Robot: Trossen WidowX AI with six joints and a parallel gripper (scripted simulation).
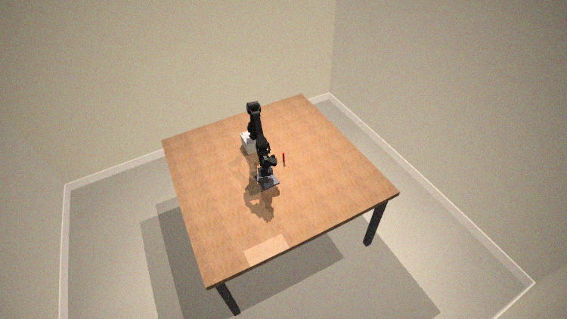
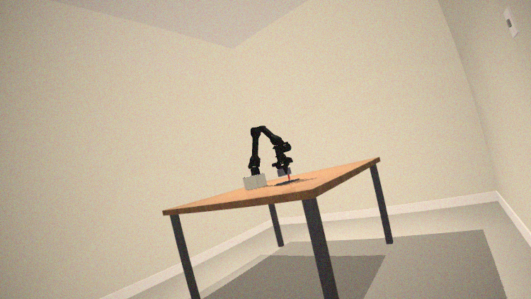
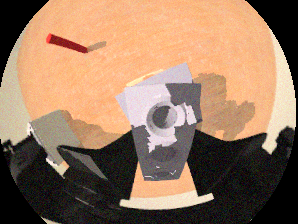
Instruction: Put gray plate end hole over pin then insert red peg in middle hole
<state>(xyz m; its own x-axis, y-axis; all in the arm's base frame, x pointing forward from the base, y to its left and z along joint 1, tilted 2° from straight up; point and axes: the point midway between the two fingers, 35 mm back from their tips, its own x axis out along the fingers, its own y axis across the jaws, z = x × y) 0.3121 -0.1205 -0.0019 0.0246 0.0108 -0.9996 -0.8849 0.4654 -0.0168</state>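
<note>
Right now my gripper tip is 1 cm short of the base, 1 cm to the right of it and 5 cm above it. From my gripper tip the other things lie so: gray plate: 3 cm above; red peg: 6 cm behind, 19 cm to the left, 2 cm below.
</note>
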